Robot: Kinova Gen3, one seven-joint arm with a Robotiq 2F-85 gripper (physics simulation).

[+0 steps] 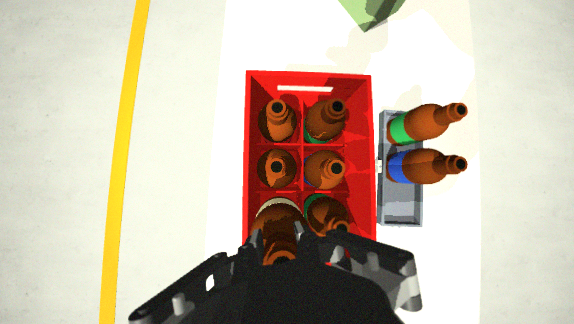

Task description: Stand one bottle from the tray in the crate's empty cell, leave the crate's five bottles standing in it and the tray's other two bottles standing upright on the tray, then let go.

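Frame: origin at the arm's base, x left, y ahead, z down, level; centimetres.
Where they show: gripper, between the fingertips: (278, 234).
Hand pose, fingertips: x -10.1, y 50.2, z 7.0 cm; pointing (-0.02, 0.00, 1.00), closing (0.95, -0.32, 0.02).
Each offset is from my fingertips to the top centre of the thing. "pt": to the spot under its first point.
My gripper (278, 234) is shut on a brown bottle with a cream label @(dx +0.5, dy +1.4, dz -3.1 cm) (276, 220), held by its neck over the near left cell of the red crate @(dx +3.3, dy -7.8, dz +6.1 cm) (373, 150). This bottle hides most of that cell, so how deep its base is cannot be seen. The crate's five other bottles stand in their cells: two at the far end @(pt dx -2.4, dy -14.0, dz +10.9 cm) (277, 125) @(pt dx +5.4, dy -16.0, dz +10.2 cm) (325, 120), two in the middle row @(pt dx -1.4, dy -6.1, dz +7.3 cm) (275, 172) (325, 170), and one at the near right (325, 212), partly behind the gripper. The grey tray @(pt dx +29.9, dy -2.9, dz +23.0 cm) (400, 205) holds a green-label bottle @(dx +27.3, dy -21.1, dz +7.6 cm) (425, 122) and a blue-label bottle @(dx +27.8, dy -12.0, dz +7.6 cm) (422, 166), both upright.
The tray stands close to the right of the crate. A green block (367, 12) shows at the top edge, beyond the crate. A yellow floor line (122, 150) runs along the left. The near right bottle is close to my right finger.
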